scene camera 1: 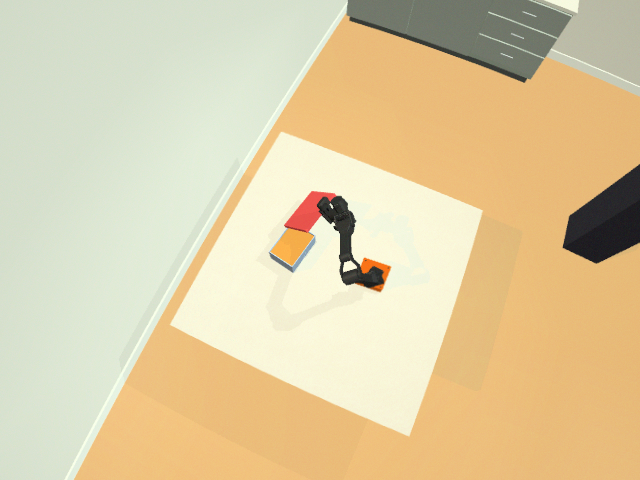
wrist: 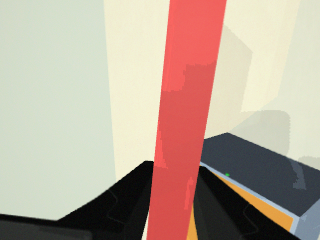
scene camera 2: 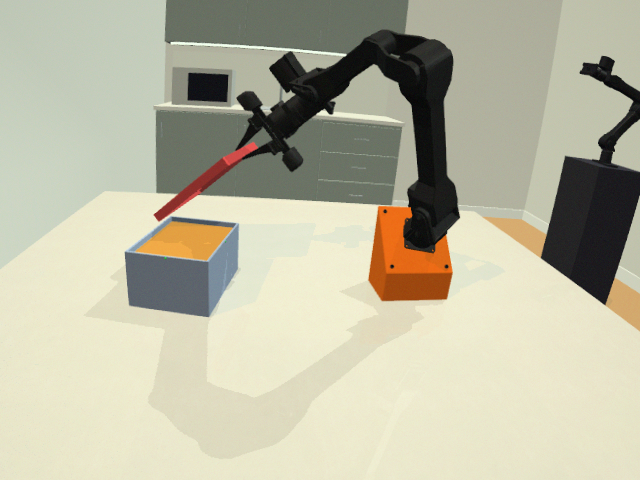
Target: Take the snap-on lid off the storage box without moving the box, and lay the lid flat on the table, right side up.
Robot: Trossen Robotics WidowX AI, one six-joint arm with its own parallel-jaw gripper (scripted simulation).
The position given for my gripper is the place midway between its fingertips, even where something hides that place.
My gripper (scene camera 2: 239, 154) holds a red lid (scene camera 2: 195, 188). Also in view: a grey-blue storage box (scene camera 2: 183, 265).
The red lid also shows in scene camera 1 (scene camera 1: 306, 215) and in the wrist view (wrist: 192, 45). My gripper shows as well in the wrist view (wrist: 173, 172).
